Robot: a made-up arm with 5 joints.
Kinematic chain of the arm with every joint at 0, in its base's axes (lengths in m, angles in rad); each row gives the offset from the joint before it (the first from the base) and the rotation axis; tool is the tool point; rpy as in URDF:
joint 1: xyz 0 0 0.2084 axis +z
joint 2: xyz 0 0 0 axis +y
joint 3: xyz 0.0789 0 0.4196 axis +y
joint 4: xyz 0.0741 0 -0.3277 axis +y
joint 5: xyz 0.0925 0 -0.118 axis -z
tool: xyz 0 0 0 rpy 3.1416 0 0
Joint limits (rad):
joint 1: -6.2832..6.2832
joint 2: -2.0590..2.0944
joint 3: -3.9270..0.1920
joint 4: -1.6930..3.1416
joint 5: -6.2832..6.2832
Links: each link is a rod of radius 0.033 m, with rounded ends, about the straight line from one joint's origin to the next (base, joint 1, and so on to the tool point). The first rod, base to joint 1, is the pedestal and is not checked.
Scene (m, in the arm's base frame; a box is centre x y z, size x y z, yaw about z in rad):
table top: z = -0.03
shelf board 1: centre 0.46 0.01 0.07 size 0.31 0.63 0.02 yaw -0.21
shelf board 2: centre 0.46 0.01 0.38 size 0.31 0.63 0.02 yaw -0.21
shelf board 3: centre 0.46 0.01 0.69 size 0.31 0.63 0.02 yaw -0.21
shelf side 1: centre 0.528 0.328 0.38 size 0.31 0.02 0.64 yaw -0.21
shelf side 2: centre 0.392 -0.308 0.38 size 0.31 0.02 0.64 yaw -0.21
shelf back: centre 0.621 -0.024 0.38 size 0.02 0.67 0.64 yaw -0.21
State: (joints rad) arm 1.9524 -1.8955 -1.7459 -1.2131 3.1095
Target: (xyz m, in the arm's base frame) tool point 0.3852 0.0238 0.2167
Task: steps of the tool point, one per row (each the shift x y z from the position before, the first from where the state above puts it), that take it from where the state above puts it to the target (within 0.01 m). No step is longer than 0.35 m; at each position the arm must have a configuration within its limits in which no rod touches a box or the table.
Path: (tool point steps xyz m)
1: -0.1760 0.0590 0.2626
2: -0.1294 0.2011 0.1858
3: -0.0222 0.2666 0.0650
4: 0.0812 0.2269 -0.0653
5: 0.1171 0.1099 -0.1642
6: 0.0628 -0.0157 -0.1998
7: -0.0467 -0.0824 -0.1605
8: 0.1125 -0.0048 0.0105
9: 0.1071 -0.0420 -0.0105

